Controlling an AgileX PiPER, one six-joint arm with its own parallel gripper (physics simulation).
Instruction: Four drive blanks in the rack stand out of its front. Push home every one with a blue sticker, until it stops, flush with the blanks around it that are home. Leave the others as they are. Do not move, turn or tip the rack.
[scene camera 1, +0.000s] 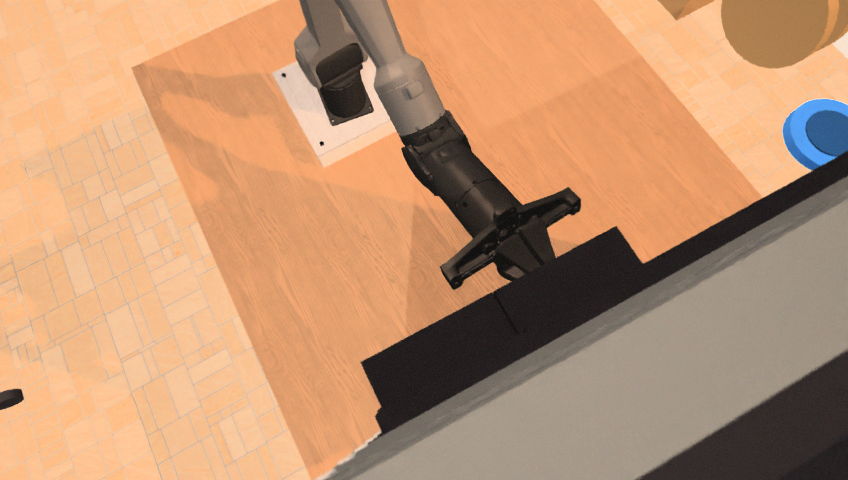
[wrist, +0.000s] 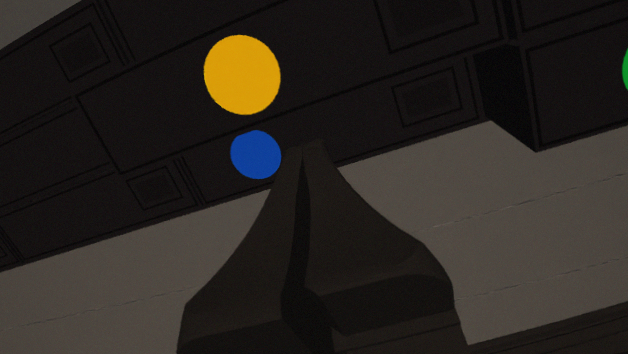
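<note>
The rack (scene camera 1: 630, 356) fills the lower right of the scene view, with black blanks (scene camera 1: 440, 356) standing out of its front. In the wrist view the blank with a blue sticker (wrist: 255, 155) is in the bottom row; its lower edge lines up with the blank to its left, and it looks flush. The blank with a yellow sticker (wrist: 242, 75), just above, stands out. The blank with a green sticker (wrist: 625, 70), at the right edge, also stands out and shows its side. My gripper (wrist: 312, 164) is shut and empty, its tips at the blue-stickered blank's face, right of the sticker. Exact contact cannot be told.
The rack stands at the edge of the wooden surface (scene camera 1: 285, 255). The arm's white base plate (scene camera 1: 303, 118) is at the upper middle. A blue round object (scene camera 1: 794, 133) and a brown round one (scene camera 1: 773, 29) lie at the right, beyond the wood.
</note>
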